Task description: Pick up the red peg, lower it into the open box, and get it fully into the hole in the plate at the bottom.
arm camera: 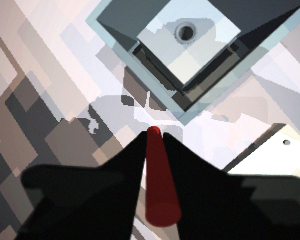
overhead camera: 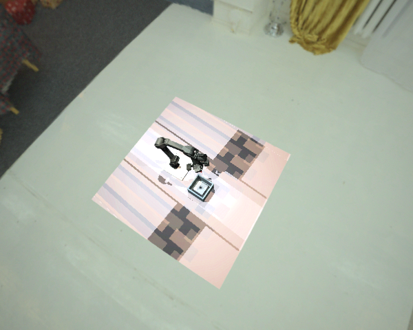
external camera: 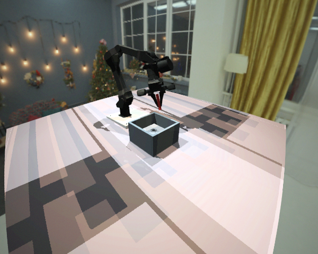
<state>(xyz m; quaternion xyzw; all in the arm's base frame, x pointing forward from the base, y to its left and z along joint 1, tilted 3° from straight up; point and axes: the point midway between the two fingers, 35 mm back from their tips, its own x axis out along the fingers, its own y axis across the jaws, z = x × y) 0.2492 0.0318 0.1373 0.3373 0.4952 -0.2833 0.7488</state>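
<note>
Right now the pale plate is 110 mm to the right of my gripper tip, 80 mm below it and 60 mm ahead of it. From my gripper tip the other things lie so: dark grey box (110 mm to the right, 100 mm below, 60 mm ahead); red peg (20 mm above, 10 mm behind).
</note>
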